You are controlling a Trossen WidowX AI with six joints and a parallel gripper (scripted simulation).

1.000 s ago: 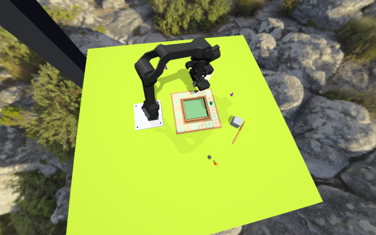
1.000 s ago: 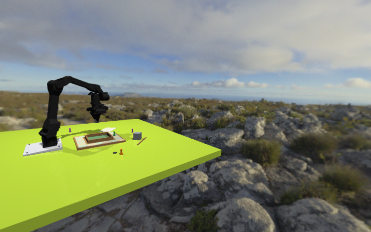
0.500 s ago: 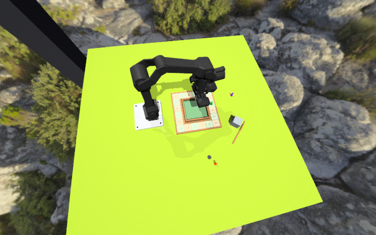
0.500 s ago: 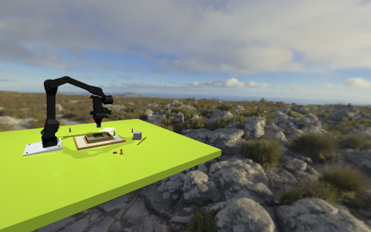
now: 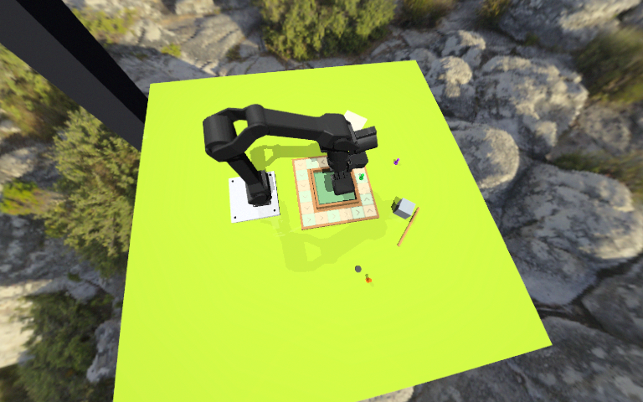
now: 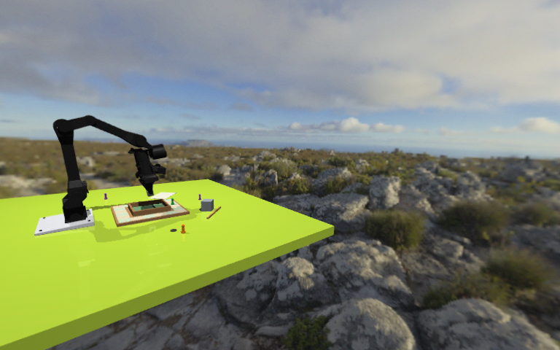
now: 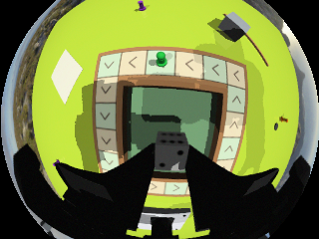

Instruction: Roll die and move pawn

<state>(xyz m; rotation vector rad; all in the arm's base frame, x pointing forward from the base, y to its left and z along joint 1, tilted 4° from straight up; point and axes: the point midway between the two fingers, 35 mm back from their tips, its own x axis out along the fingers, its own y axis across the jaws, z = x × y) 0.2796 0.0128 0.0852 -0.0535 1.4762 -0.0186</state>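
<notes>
Now: the green pawn 10 cm ahead of my gripper tip, 2 cm to the left of it and 6 cm below it. Round my gripper tip: white die: right at my gripper tip; then white sheet: 12 cm ahead, 28 cm to the left, 9 cm below; then green dice tray: 1 cm behind, 8 cm below.
</notes>
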